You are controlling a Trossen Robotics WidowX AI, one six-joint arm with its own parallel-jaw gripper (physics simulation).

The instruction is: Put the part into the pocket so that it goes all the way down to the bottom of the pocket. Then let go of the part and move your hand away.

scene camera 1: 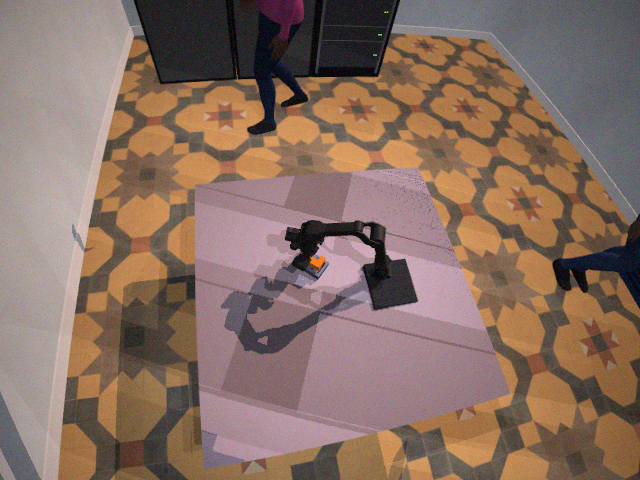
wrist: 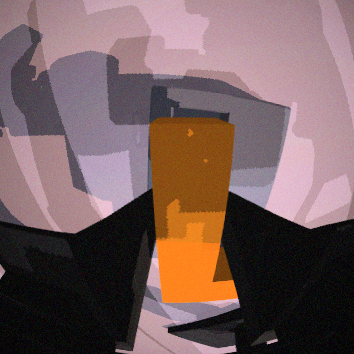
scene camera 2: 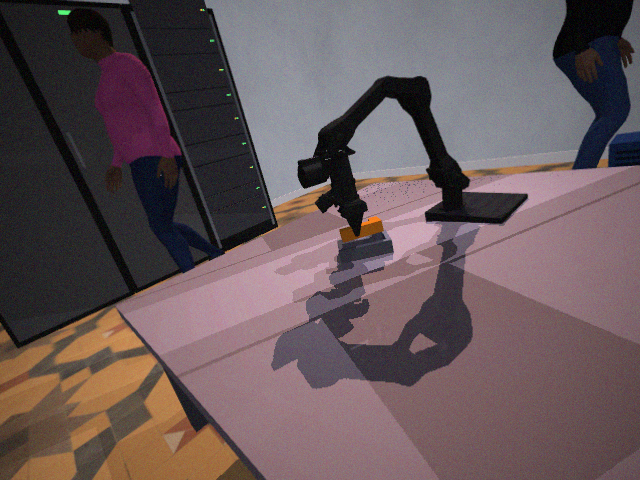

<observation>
my gripper: holds an orange L-shaped part
</observation>
